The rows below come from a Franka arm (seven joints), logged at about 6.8 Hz.
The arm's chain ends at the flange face. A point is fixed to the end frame.
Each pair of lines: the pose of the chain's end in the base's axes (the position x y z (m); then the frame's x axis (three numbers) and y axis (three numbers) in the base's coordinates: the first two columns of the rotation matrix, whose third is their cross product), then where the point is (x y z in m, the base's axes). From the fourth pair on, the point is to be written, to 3 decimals.
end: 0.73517 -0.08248 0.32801 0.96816 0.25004 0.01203 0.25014 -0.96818 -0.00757
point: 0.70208 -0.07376 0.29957
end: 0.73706 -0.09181 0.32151 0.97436 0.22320 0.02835 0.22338 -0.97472 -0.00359
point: 0.70471 -0.08219 0.29252
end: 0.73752 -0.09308 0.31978 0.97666 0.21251 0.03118 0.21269 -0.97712 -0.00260
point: 0.70536 -0.08312 0.29070
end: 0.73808 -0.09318 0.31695 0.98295 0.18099 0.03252 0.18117 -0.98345 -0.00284
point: 0.706 -0.082 0.288
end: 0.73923 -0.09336 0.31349 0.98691 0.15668 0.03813 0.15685 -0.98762 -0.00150
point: 0.708 -0.082 0.284
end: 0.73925 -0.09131 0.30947 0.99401 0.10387 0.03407 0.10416 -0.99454 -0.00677
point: 0.708 -0.078 0.280
